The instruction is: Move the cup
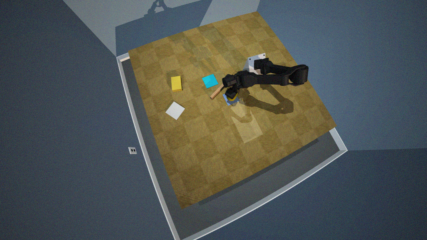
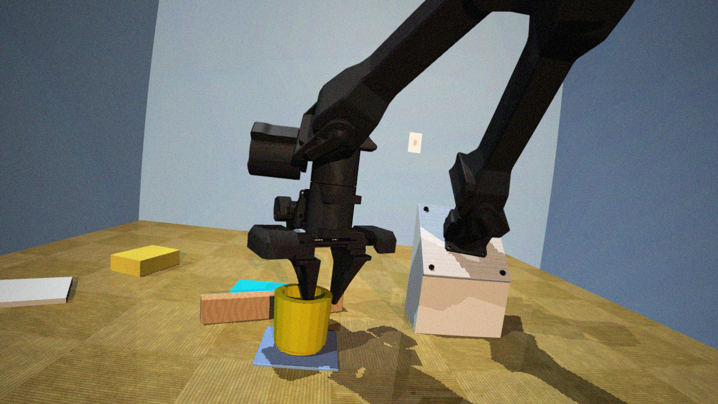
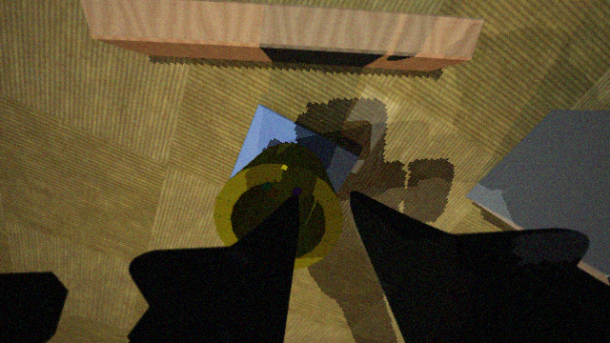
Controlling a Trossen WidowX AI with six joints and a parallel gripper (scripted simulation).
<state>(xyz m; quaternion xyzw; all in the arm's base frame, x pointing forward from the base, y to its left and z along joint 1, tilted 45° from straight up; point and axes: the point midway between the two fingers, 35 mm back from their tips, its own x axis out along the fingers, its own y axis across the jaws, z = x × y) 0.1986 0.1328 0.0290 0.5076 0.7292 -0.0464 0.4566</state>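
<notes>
Right now the yellow cup is 2 cm to the left of my gripper tip, 2 cm below it and 2 cm ahead of it. From my gripper tip the other things lie so: wooden bar: 7 cm to the right, 7 cm ahead, 4 cm below; teal pad: 15 cm to the right, 13 cm ahead, 6 cm below; white tile: 44 cm ahead, 5 cm below, 1 cm to the left.
</notes>
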